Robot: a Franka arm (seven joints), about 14 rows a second.
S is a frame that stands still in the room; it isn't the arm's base.
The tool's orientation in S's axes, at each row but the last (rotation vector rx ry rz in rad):
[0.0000, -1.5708, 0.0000]
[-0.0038, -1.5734, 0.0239]
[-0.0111, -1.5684, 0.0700]
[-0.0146, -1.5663, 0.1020]
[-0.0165, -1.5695, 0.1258]
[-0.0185, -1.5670, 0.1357]
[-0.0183, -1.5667, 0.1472]
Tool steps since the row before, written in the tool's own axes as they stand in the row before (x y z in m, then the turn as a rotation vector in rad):
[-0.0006, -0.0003, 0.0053, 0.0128, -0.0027, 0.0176]
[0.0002, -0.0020, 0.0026, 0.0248, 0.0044, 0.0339]
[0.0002, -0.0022, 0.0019, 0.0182, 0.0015, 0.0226]
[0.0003, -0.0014, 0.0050, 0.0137, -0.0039, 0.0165]
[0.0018, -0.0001, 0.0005, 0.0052, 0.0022, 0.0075]
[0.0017, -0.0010, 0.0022, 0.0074, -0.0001, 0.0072]
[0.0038, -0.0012, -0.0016, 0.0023, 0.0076, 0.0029]
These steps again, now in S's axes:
[-0.0053, -0.0003, -0.0006, -0.0176, -0.0027, 0.0128]
[-0.0026, -0.0020, 0.0002, -0.0340, 0.0044, 0.0246]
[-0.0018, -0.0023, 0.0003, -0.0226, 0.0016, 0.0182]
[-0.0049, -0.0016, 0.0004, -0.0162, -0.0038, 0.0140]
[-0.0005, 0.0000, 0.0018, -0.0077, 0.0021, 0.0050]
[-0.0021, -0.0010, 0.0018, -0.0072, 0.0001, 0.0074]
[0.0017, -0.0007, 0.0039, -0.0035, 0.0075, 0.0015]

